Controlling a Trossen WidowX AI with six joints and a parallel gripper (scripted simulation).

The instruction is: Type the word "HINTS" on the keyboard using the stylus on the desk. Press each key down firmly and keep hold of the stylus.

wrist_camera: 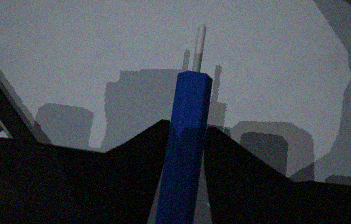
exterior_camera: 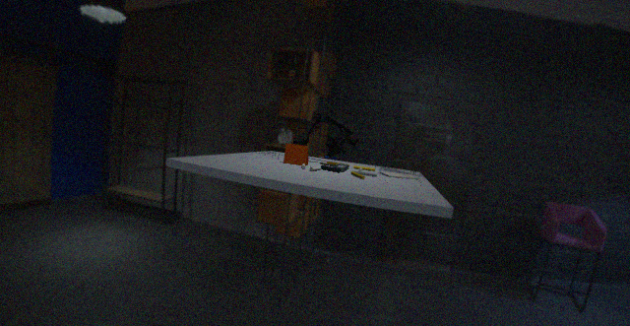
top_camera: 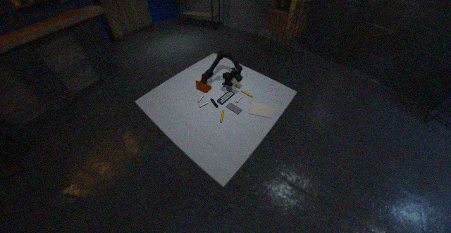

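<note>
Now: gripper tip 10 mm to the left of the blue stylus and 10 mm past it. Round my gripper tip: grey slab (270 mm ahead, 160 mm to the right, 50 mm below); grey stylus tip (30 mm to the right, 30 mm behind); dark stick (240 mm to the right, 80 mm ahead, 40 mm below).
</note>
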